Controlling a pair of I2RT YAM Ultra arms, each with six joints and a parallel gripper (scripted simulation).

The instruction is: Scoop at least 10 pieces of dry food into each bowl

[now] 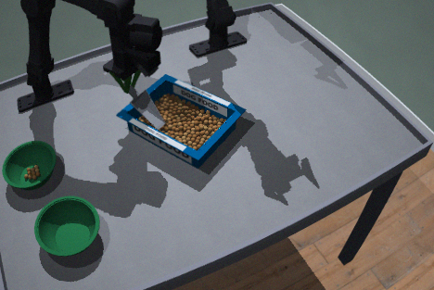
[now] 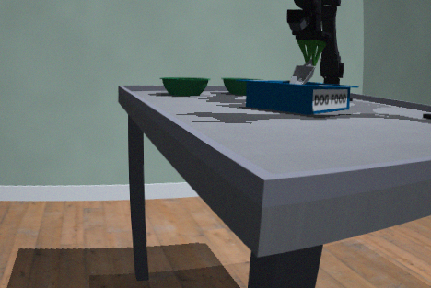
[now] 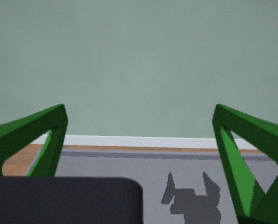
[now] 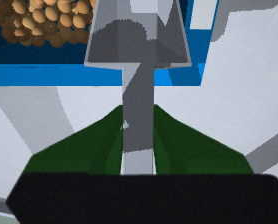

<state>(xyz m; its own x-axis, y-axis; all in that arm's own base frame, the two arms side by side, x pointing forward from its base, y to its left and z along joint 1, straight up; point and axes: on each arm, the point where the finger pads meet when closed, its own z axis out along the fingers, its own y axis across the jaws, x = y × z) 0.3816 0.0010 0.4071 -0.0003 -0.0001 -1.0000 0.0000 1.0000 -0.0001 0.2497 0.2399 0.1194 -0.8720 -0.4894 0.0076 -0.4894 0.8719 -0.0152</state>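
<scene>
Right now my right hand is 9 cm short of the box, 11 cm to the right of it and 7 cm above it. Also, from my right hand: grey scoop: 3 cm ahead, 2 cm to the left, 3 cm below.
</scene>
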